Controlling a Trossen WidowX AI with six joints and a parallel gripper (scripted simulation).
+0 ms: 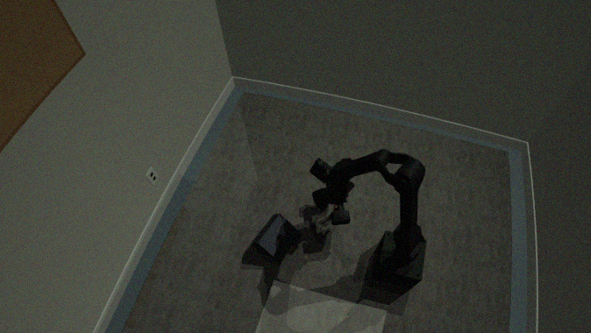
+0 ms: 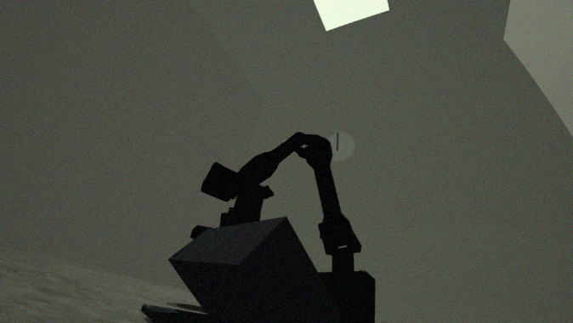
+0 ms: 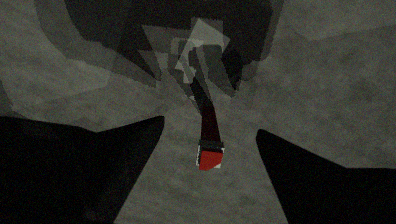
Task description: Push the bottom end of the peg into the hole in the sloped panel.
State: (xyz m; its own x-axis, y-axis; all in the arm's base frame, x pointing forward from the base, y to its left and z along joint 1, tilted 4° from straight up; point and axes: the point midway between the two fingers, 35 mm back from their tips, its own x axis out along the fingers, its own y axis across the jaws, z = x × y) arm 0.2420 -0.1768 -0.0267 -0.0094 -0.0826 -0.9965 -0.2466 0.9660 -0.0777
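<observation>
The sloped panel lies 190 mm ahead of my gripper tip and 140 mm to the left of it. Round my gripper tip: red peg 20 mm above.
</observation>
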